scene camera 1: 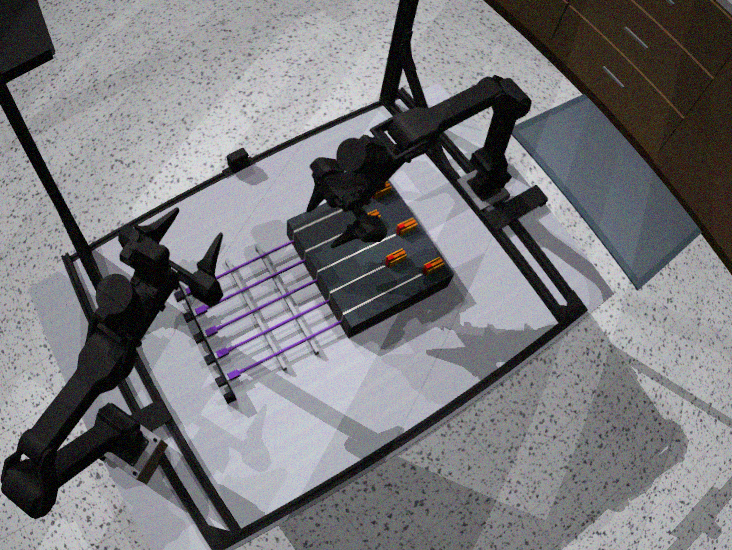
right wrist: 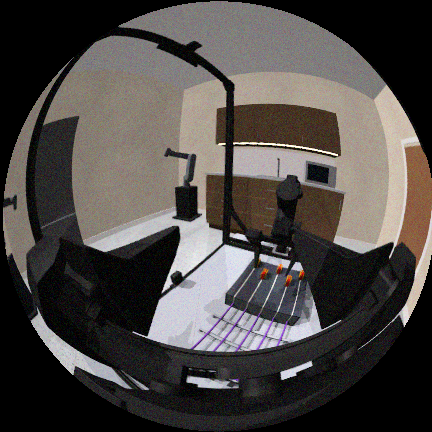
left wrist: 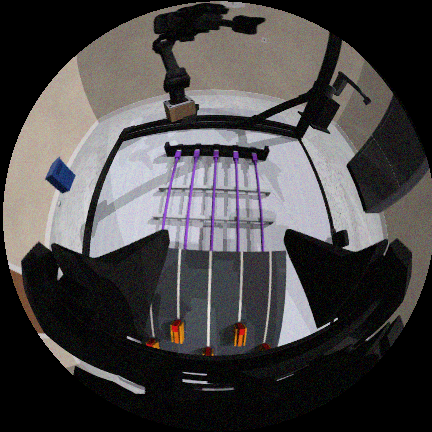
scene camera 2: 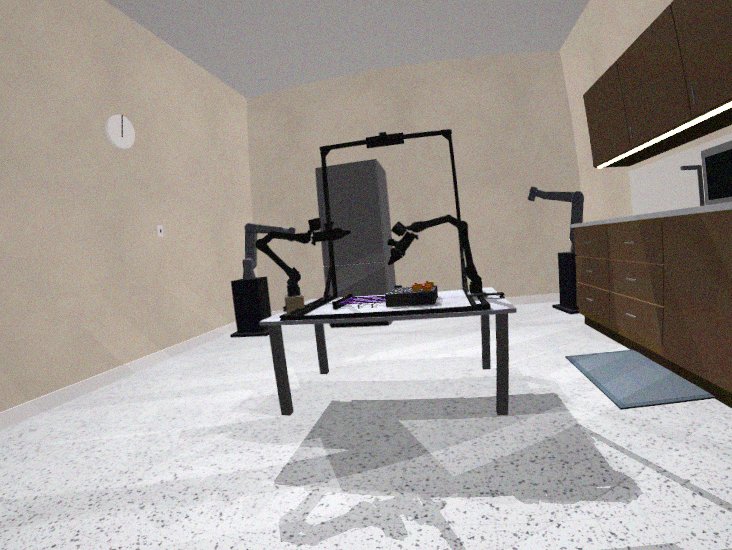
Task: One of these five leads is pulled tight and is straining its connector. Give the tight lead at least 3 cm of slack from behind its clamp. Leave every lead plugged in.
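Where they show: left gripper, fingertip midpoint: (scene camera 1: 319, 229) (right wrist: 269, 272) (left wrist: 228, 235) (scene camera 2: 389, 264); right gripper, fingertip midpoint: (scene camera 1: 199, 221) (right wrist: 239, 234) (scene camera 2: 349, 232); left arm's base at its link origin: (scene camera 1: 484, 186) (right wrist: 280, 249) (scene camera 2: 476, 292); right arm's base at its link origin: (scene camera 1: 128, 444) (left wrist: 177, 100) (scene camera 2: 293, 295).
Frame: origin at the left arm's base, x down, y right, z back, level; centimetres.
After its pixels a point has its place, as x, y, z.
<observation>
Several purple leads (scene camera 1: 278, 289) @(0.4, 0.8, -55.4) (left wrist: 214, 200) @(-0.3, -1.0, -58.7) run from plugs in a black connector strip (left wrist: 226, 150) @(-0.1, 2.5, -74.5) to a dark grey block (scene camera 1: 366, 289) @(-4.2, -9.8, -41.1) (left wrist: 195, 280) @(-4.2, -3.9, -42.4). White lines run on across its top toward orange-red clamps (scene camera 1: 406, 225) @(-6.5, -2.4, -26.5) (left wrist: 177, 331) @(-6.2, -7.0, -32.8) (right wrist: 288, 280) @(-7.1, -7.3, -34.4). All the leads look nearly straight; I cannot tell which is tight. My left gripper (scene camera 1: 322, 226) @(-18.9, 0.0, -47.0) (scene camera 2: 391, 261) @(-18.9, 0.0, -47.0) (left wrist: 228, 235) @(-18.9, 0.0, -47.0) is open and empty, tilted down above the block, partly hiding the back clamps in scene camera 1. My right gripper (scene camera 1: 198, 222) @(-38.9, 1.4, -68.9) (scene camera 2: 349, 233) @(-38.9, 1.4, -68.9) is open and empty, raised above the connector-strip end, hiding one plug there.
Thin grey cross bars (left wrist: 202, 190) @(0.5, -3.5, -62.2) lie across the run of leads between strip and block. A small black box (scene camera 1: 237, 158) @(-3.1, 33.5, -48.8) sits at the table's back edge. A black gantry post (scene camera 1: 399, 56) @(-18.7, 32.5, -6.2) rises behind the left arm. A blue mat (scene camera 1: 609, 189) lies on the floor.
</observation>
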